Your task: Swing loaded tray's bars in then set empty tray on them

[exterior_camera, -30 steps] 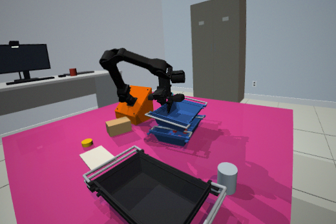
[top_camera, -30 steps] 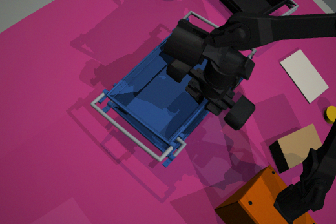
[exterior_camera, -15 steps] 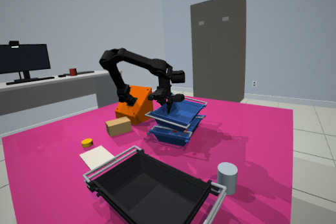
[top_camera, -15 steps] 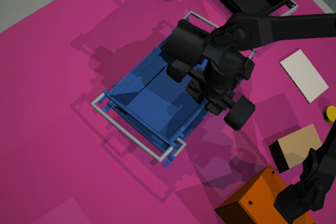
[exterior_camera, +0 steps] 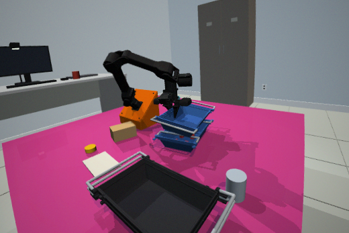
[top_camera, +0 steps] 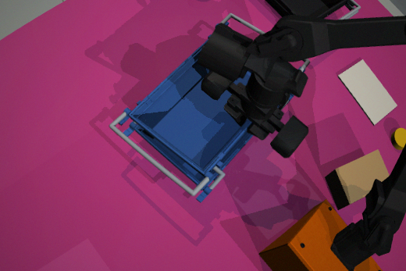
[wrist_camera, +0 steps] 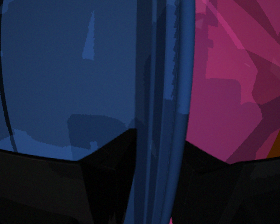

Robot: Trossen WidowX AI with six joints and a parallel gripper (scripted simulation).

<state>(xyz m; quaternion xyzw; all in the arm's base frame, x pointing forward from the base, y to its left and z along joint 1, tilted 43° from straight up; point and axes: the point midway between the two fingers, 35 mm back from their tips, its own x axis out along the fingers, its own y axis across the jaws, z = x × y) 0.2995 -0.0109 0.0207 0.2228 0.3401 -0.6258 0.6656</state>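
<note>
My gripper tip is now 80 mm short of the blue tray, 10 mm to the right of it and 20 mm below it. Round my gripper tip: yellow disc 250 mm behind, 320 mm to the right, 90 mm below; white card 110 mm behind, 350 mm to the right, 100 mm below; cardboard box 230 mm behind, 150 mm to the right, 70 mm below.
</note>
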